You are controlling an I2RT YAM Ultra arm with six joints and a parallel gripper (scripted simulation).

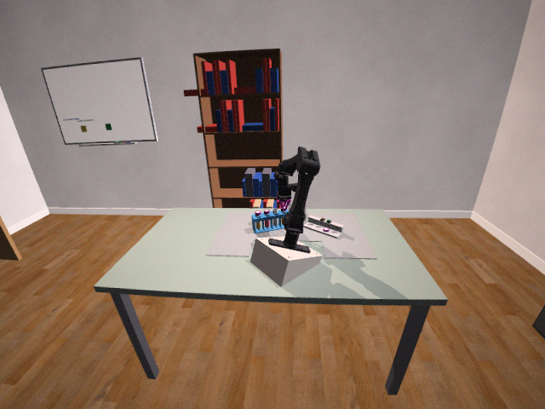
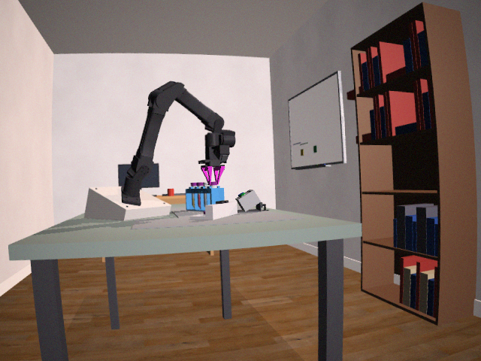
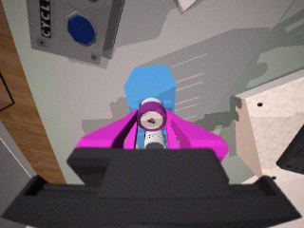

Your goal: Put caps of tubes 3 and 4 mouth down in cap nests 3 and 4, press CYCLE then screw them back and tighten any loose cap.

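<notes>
My hand is right at the purple cap. Also, from my hand: grey key desk: 10 cm ahead, 9 cm to the right, 6 cm below; then blue cycle key: 9 cm ahead, 7 cm to the right, 5 cm below; then green ready key: 8 cm ahead, 11 cm to the right, 5 cm below.
</notes>
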